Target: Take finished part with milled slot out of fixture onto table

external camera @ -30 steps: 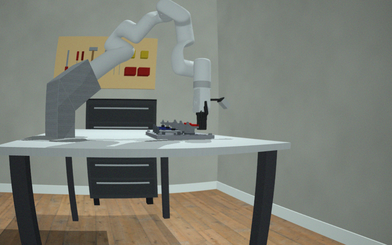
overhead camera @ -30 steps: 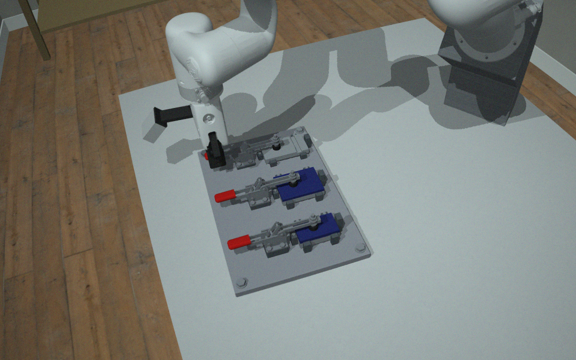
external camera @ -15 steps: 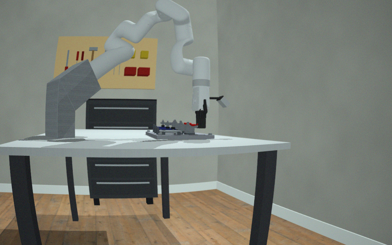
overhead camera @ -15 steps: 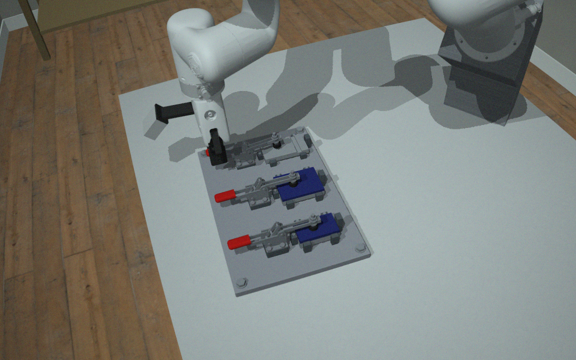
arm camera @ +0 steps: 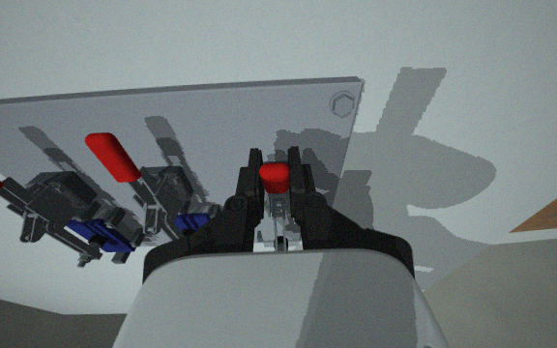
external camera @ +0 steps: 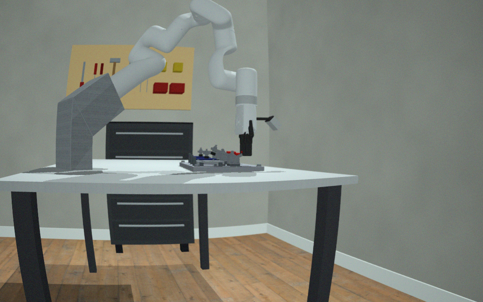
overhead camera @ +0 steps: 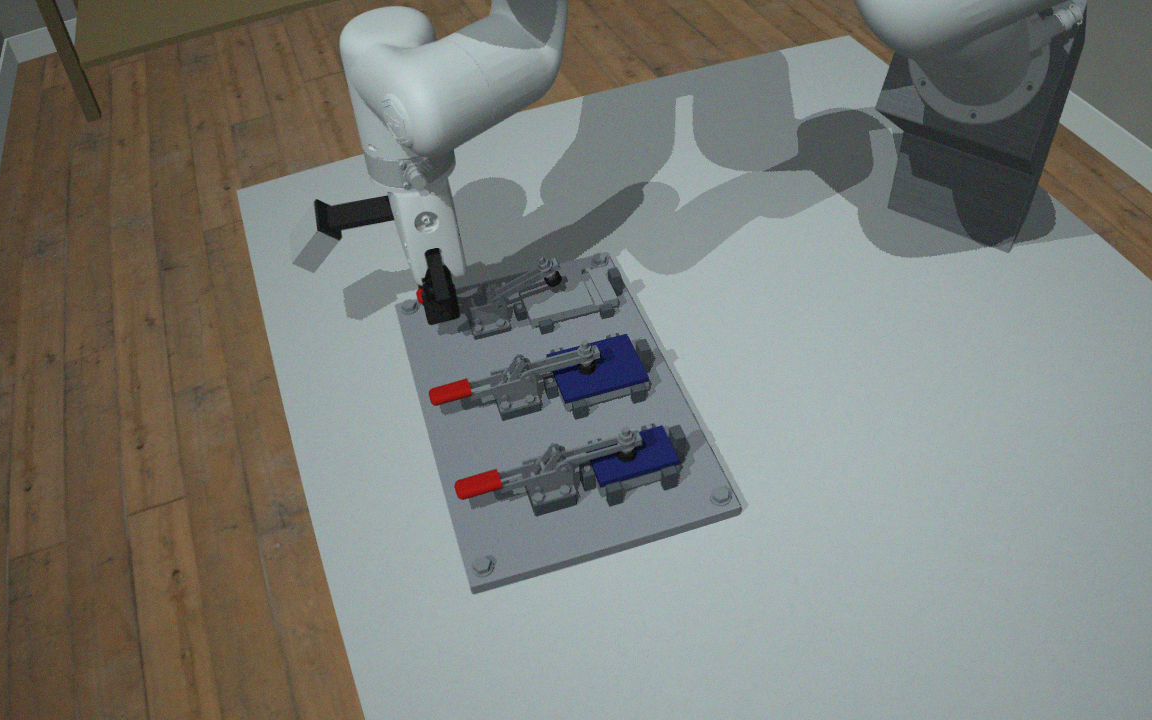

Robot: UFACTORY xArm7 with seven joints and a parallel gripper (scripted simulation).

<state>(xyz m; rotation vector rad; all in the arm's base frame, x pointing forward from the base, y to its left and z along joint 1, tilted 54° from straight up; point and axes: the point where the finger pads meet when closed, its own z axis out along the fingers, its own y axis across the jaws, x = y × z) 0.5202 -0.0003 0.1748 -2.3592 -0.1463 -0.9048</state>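
Right now the toggle clamp is 50 mm behind my hand, 20 mm to the right of it and 20 mm below it. From my hand the other things lie so: grey finished part: 130 mm behind, 50 mm to the right, 40 mm below; grey fixture plate: 110 mm behind, 70 mm to the left, 60 mm below.
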